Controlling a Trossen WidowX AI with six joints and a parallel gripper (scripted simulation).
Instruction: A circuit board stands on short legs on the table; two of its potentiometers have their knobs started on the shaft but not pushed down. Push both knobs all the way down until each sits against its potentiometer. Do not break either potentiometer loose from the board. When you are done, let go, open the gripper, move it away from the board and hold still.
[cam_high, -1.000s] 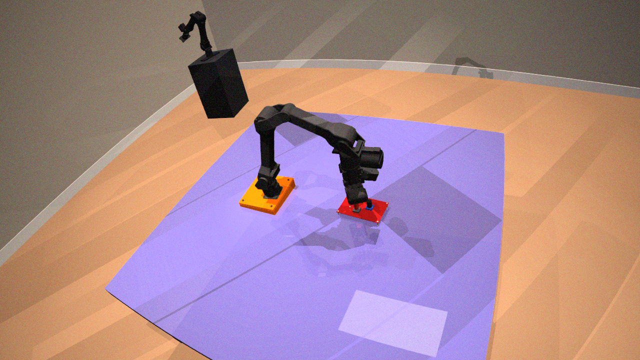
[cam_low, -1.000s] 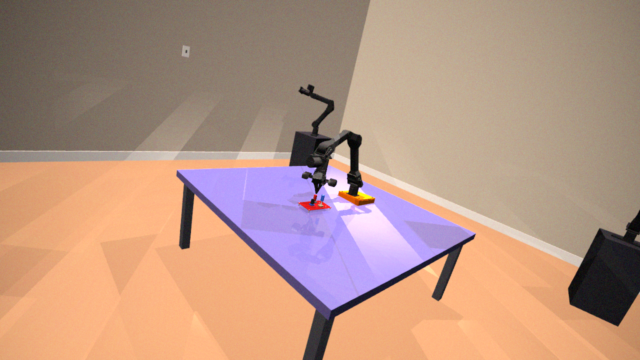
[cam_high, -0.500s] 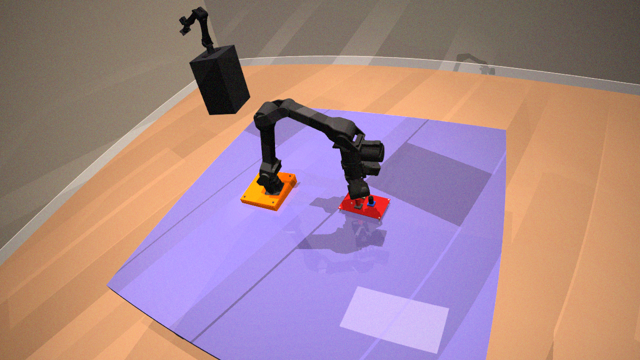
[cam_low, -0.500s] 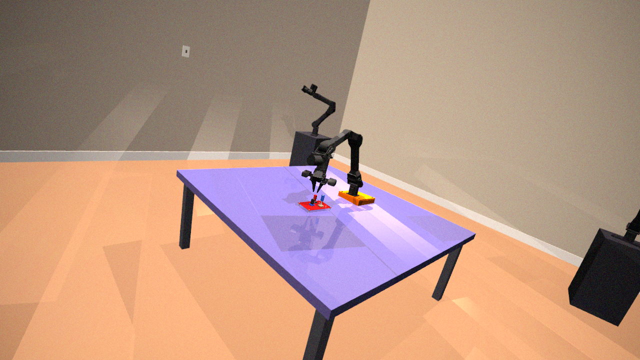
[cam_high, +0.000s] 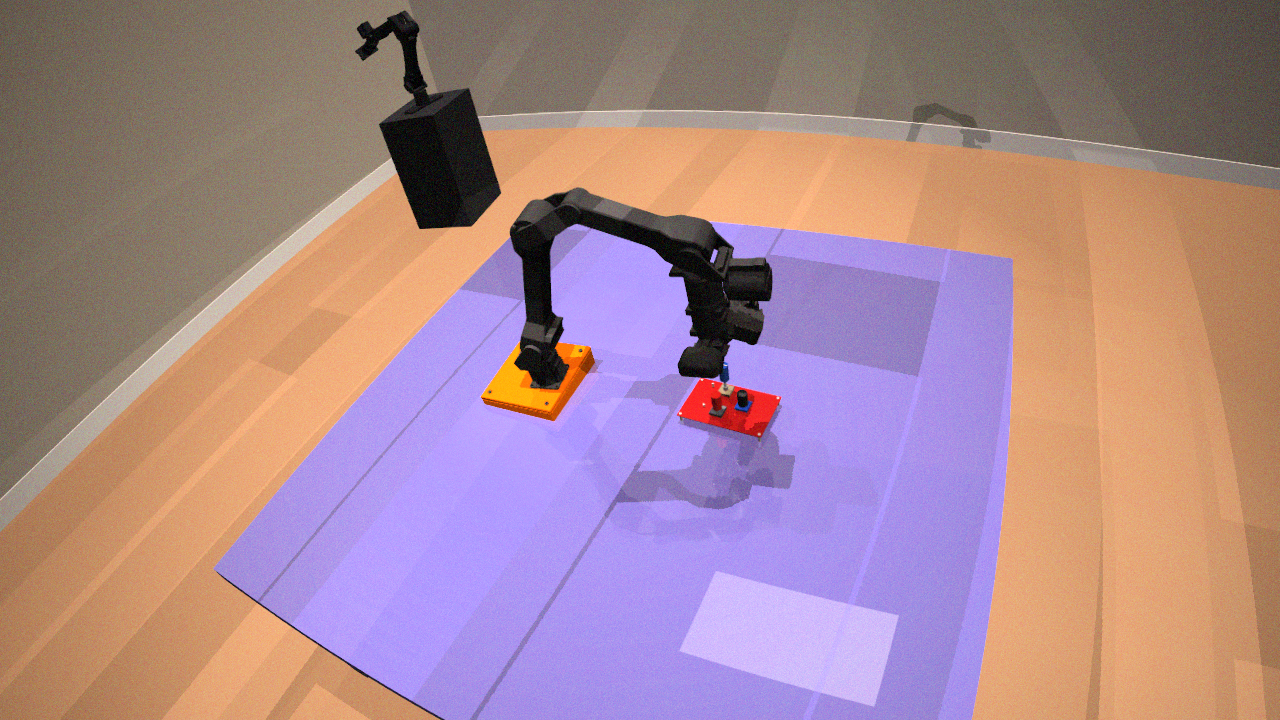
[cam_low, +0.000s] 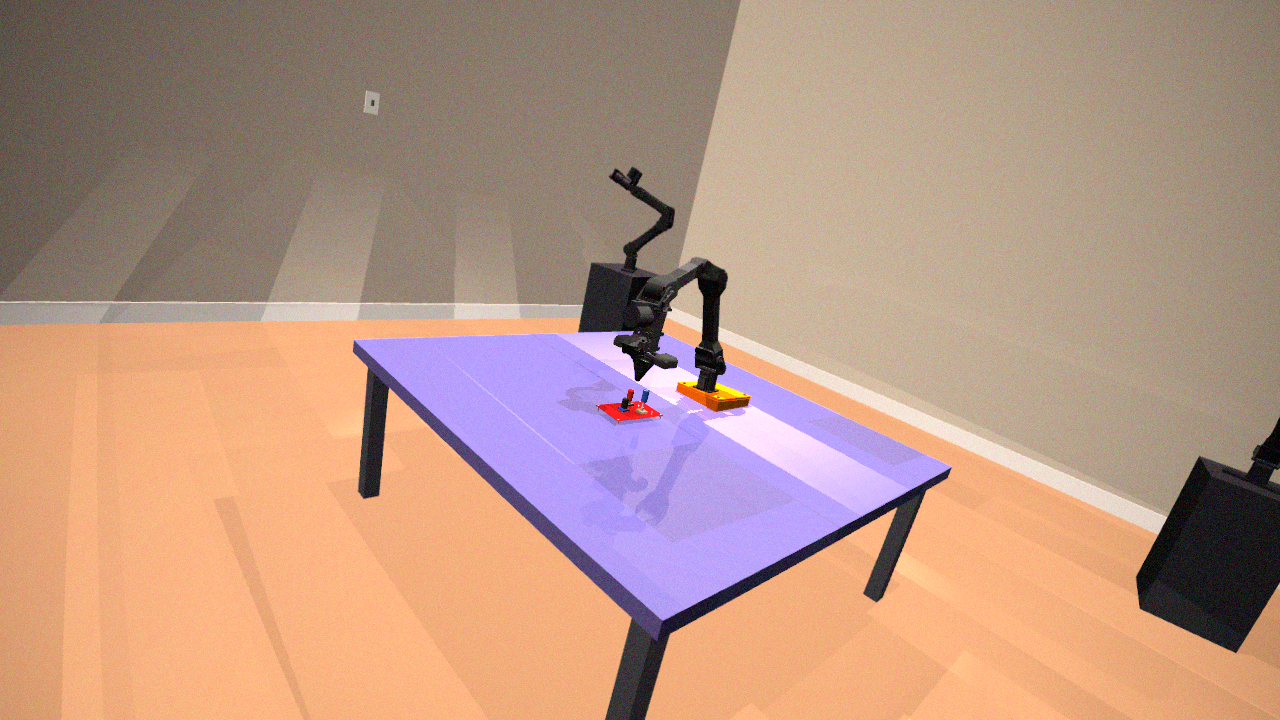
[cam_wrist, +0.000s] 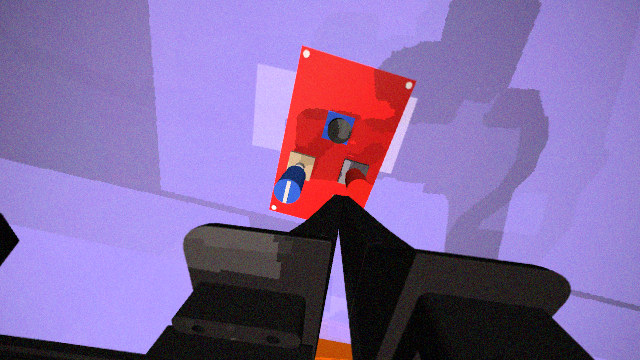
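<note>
My gripper tip is now 3 cm to the right of the potentiometer with blue knob and 5 cm above it. From my gripper tip the other things lie so: grey potentiometer (1 cm behind, 2 cm to the right, 6 cm below).
</note>
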